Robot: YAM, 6 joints.
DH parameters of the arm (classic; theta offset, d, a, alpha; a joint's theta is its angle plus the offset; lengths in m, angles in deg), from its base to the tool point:
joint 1: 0 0.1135 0.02 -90
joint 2: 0 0 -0.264 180
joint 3: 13.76 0 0.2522 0
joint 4: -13.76 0 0.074 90
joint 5: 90 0 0 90
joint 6: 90 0.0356 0 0
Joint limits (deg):
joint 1: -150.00..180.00
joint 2: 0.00..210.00
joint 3: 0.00..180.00
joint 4: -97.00..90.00
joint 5: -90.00..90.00
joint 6: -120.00..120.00
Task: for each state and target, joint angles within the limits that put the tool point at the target. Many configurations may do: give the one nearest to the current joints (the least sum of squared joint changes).
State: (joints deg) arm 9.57 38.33 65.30 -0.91 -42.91 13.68
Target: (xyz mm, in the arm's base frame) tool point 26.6 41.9 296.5
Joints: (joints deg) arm 22.55 2.41 30.04 -24.54 -53.17 13.68
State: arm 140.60 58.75 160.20 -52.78 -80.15 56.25
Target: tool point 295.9 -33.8 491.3
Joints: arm 180.00 30.31 145.41 -80.65 -71.70 56.25
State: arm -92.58 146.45 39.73 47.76 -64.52 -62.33
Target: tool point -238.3 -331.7 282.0
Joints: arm -130.15 106.31 66.52 56.42 -62.93 -62.33
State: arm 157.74 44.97 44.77 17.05 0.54 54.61
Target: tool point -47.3 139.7 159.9
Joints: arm 111.76 34.95 7.79 1.91 12.77 54.61
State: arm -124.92 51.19 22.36 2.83 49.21 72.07
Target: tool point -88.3 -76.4 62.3
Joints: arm -127.03 71.30 1.78 1.22 43.46 72.07
